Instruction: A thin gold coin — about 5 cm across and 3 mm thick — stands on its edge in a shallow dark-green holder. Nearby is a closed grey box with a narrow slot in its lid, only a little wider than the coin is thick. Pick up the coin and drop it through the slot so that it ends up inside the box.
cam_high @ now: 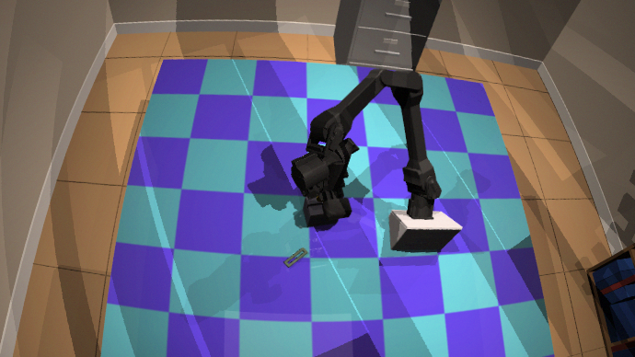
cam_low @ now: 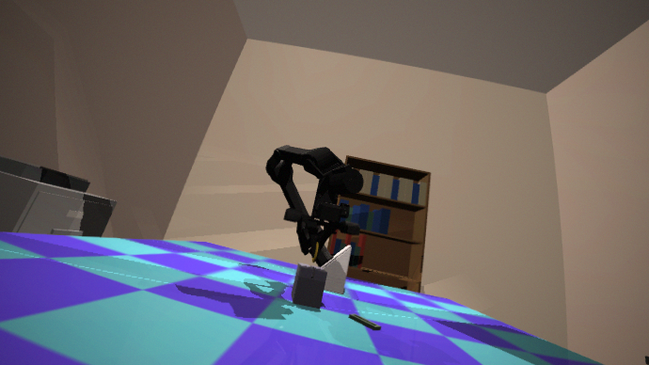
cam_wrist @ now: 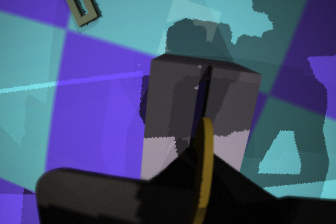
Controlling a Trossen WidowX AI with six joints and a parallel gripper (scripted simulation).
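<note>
My gripper tip is 10 mm below the gold coin.
</note>
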